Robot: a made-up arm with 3 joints. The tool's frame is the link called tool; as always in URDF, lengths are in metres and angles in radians. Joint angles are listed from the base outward. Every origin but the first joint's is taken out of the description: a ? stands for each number. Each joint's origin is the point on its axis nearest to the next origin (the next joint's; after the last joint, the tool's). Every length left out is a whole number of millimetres.
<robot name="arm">
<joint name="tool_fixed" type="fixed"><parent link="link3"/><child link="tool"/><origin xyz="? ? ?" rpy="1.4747 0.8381 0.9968"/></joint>
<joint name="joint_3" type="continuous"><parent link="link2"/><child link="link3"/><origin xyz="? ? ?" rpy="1.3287 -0.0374 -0.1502"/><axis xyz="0 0 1"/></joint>
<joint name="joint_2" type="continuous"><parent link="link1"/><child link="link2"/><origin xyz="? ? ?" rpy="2.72 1.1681 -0.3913"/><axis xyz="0 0 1"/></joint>
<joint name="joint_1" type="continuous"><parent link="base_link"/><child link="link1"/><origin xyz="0.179 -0.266 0.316" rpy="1.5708 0 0"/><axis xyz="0 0 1"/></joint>
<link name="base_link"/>
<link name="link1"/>
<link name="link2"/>
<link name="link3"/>
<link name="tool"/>
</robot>
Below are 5 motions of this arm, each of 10 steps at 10 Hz.
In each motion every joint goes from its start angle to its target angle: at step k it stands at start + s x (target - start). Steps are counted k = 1, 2, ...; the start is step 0. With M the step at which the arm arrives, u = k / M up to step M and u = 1 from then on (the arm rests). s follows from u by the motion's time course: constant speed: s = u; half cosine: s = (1 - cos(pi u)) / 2; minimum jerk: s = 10 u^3 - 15 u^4 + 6 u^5.
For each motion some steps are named. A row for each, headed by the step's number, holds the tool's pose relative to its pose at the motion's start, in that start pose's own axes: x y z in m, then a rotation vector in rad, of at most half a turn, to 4 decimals.
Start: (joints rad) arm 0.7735 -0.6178 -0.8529
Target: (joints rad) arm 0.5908 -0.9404 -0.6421
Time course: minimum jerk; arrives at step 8
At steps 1, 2, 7, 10:
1: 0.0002 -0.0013 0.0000 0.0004 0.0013 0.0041
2: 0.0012 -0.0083 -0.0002 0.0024 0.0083 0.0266
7: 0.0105 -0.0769 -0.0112 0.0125 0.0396 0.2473
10: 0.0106 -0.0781 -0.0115 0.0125 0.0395 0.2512

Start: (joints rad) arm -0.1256 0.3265 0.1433
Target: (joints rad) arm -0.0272 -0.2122 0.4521
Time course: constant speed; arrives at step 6
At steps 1, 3, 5, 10:
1: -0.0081 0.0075 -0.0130 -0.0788 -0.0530 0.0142
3: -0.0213 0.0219 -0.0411 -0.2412 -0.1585 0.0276
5: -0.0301 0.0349 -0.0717 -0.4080 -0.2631 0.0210
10: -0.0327 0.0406 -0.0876 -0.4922 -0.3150 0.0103

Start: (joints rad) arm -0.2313 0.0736 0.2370
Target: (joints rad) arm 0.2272 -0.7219 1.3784
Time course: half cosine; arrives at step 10
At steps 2, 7, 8, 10:
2: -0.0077 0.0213 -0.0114 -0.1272 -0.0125 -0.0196
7: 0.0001 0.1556 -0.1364 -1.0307 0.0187 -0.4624
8: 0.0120 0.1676 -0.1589 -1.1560 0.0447 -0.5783
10: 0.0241 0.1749 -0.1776 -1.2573 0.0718 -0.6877

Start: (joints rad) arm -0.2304 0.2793 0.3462
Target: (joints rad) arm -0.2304 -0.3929 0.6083
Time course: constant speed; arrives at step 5
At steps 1, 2, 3, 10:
1: -0.0067 0.0069 -0.0169 -0.1011 -0.0839 0.0132
2: -0.0116 0.0128 -0.0349 -0.2026 -0.1682 0.0196
3: -0.0145 0.0176 -0.0539 -0.3038 -0.2530 0.0190
10: -0.0138 0.0240 -0.0935 -0.5036 -0.4243 -0.0028

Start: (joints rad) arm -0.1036 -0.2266 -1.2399
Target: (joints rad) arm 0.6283 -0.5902 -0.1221
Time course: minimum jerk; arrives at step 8
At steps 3, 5, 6, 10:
3: -0.0417 0.0474 -0.0154 -0.3481 0.0618 0.1951
5: -0.1211 0.1114 -0.0836 -1.0037 0.0964 0.3948
6: -0.1515 0.1251 -0.1229 -1.2741 0.0860 0.4243
10: -0.1688 0.1293 -0.1493 -1.4403 0.0728 0.4278

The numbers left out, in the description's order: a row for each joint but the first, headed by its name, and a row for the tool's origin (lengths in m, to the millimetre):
tool: 0.067 -0.074 0
joint_3: -0.038 -0.126 0
joint_2: 0.23 0.071 0

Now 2 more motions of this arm.
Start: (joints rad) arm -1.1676 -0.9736 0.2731
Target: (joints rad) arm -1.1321 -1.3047 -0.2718
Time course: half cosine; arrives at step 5
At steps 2, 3, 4, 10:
2: -0.0206 -0.0083 -0.0218 0.0786 -0.2245 0.0140
3: -0.0345 -0.0170 -0.0450 0.1515 -0.4218 0.0460
4: -0.0421 -0.0249 -0.0655 0.2126 -0.5777 0.0852
10: -0.0440 -0.0282 -0.0737 0.2365 -0.6361 0.1033

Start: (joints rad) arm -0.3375 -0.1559 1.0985
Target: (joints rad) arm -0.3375 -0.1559 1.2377
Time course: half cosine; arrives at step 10
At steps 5, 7, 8, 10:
5: 0.0045 0.0049 0.0020 -0.0517 0.0463 0.0045
7: 0.0072 0.0078 0.0030 -0.0822 0.0736 0.0071
8: 0.0082 0.0089 0.0033 -0.0936 0.0838 0.0081
10: 0.0091 0.0098 0.0036 -0.1035 0.0927 0.0089

